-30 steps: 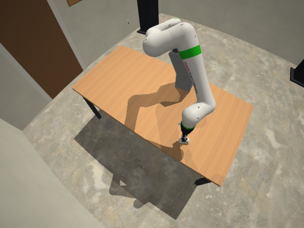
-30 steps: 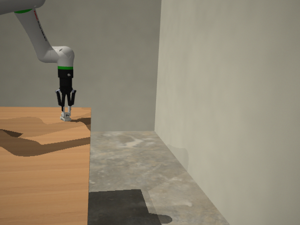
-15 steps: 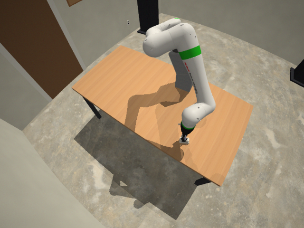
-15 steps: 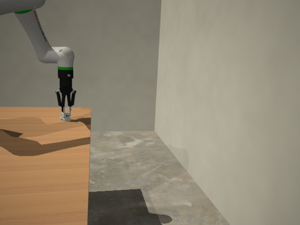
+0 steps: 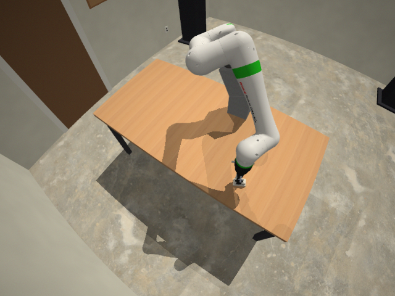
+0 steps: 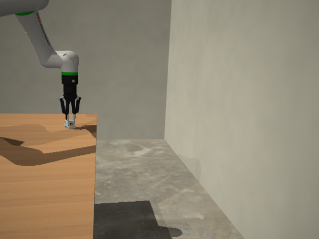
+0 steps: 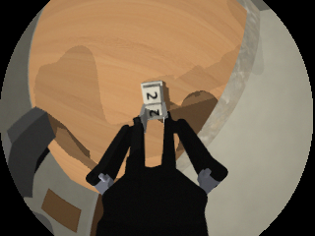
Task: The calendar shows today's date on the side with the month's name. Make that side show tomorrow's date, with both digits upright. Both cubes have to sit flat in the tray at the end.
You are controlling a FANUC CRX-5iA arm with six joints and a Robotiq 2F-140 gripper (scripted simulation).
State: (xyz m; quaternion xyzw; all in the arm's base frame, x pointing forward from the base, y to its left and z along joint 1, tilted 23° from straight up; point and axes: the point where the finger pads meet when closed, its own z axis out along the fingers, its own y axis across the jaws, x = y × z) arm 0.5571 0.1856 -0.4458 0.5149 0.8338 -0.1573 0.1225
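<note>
The white date cube lies 30 mm below my hand. From my hand the other things lie so: calendar tray: 10 mm behind, 20 mm to the left, 40 mm below.
</note>
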